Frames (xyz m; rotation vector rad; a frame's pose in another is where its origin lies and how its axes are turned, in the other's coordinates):
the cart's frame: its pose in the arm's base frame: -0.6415 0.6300 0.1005 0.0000 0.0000 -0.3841
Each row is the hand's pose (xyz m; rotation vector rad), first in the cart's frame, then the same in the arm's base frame.
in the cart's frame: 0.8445 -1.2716 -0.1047 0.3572 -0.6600 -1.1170
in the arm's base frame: -0.3350 -0.8654 -0.0042 0.2346 -0.7477 -1.4815
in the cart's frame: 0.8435 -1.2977 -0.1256 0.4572 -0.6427 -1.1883
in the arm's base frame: -0.3457 -0.8892 -0.0251 0.3414 -0.7518 -1.5507
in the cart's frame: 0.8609 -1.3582 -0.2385 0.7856 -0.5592 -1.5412
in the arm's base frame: -0.3523 -0.9518 -0.1380 0.7048 -0.7413 -1.8915
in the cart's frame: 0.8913 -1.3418 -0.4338 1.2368 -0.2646 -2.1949
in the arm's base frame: -0.3179 -0.9480 -0.3333 1.2688 -0.5407 -2.5150
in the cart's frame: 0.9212 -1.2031 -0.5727 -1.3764 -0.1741 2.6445
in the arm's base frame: -0.2383 -0.8306 -0.4722 -1.2618 0.0837 2.3257
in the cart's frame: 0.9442 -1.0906 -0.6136 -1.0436 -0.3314 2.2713
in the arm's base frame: -0.1748 -0.7349 -0.5131 -1.0097 -0.1171 1.9266
